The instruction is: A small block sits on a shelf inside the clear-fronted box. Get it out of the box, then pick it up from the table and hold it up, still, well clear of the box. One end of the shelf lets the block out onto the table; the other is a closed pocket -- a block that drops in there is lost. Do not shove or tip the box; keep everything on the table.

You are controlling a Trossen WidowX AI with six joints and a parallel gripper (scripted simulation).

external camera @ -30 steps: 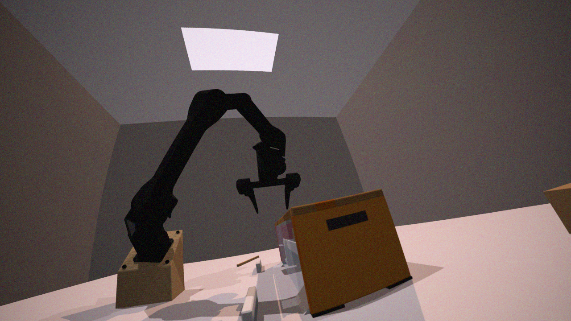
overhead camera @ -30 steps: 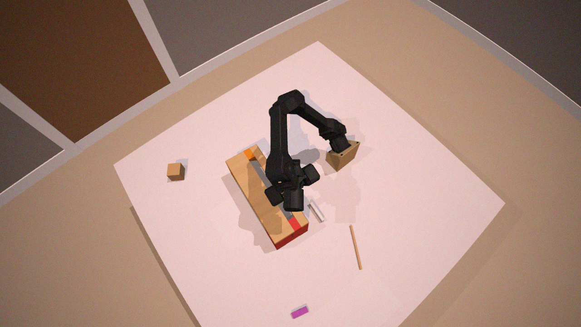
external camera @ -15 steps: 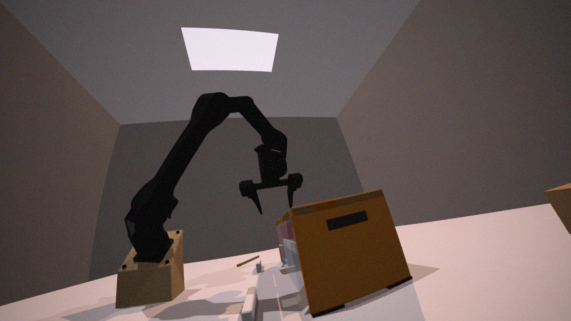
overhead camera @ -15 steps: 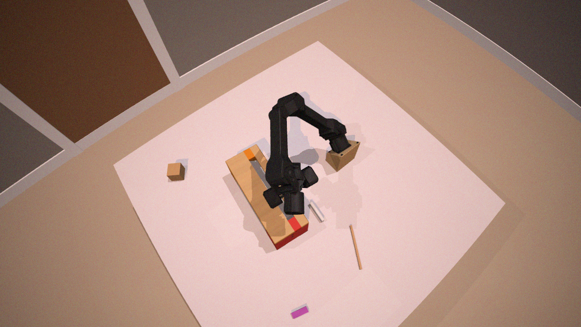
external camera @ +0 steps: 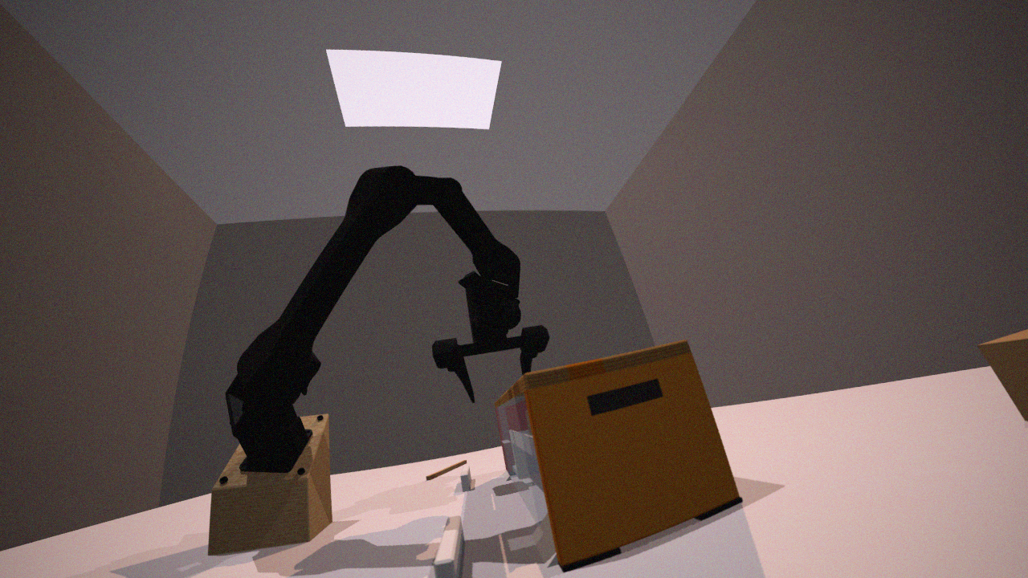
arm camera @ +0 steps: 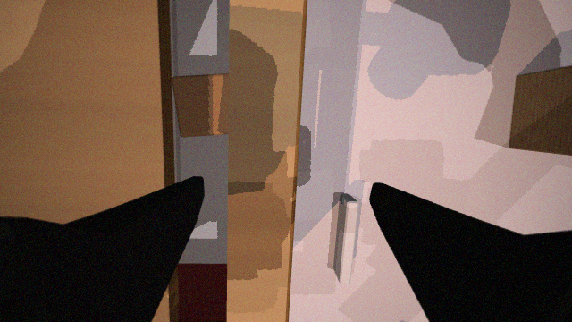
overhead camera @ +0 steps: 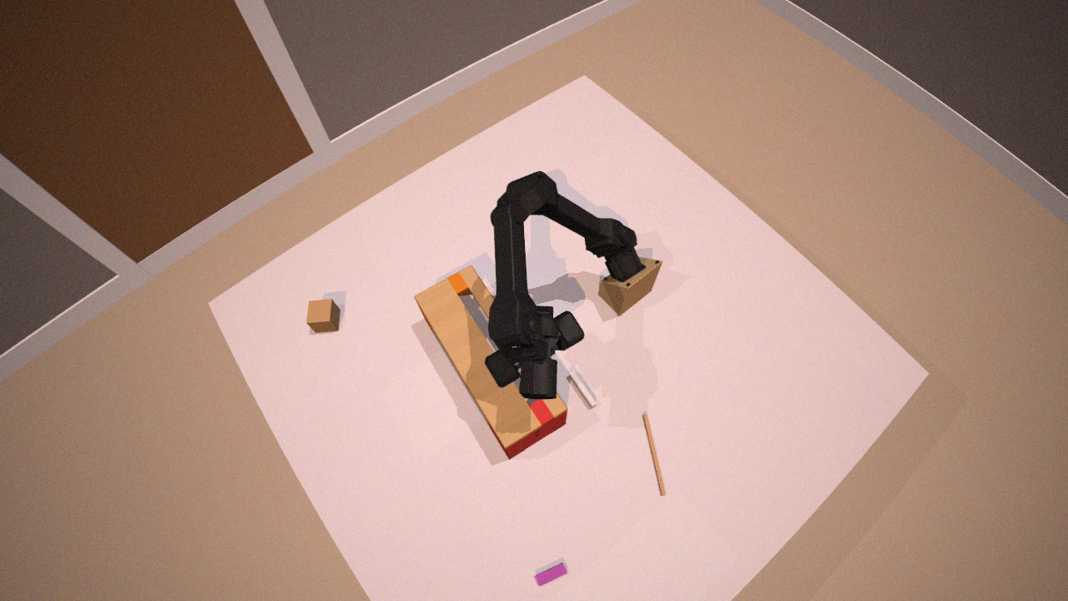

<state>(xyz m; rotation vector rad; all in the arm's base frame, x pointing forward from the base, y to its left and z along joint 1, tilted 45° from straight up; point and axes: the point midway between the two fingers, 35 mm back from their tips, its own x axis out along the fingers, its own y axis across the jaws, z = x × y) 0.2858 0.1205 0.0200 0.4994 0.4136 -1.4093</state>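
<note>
The block lies 5 cm ahead of my gripper tip, 4 cm to the right of it and 4 cm below it. From my gripper tip the other things lie so: thin wooden stick (13 cm behind, 29 cm to the left, 13 cm below); wooden box (3 cm ahead, 6 cm to the right, 7 cm below).
</note>
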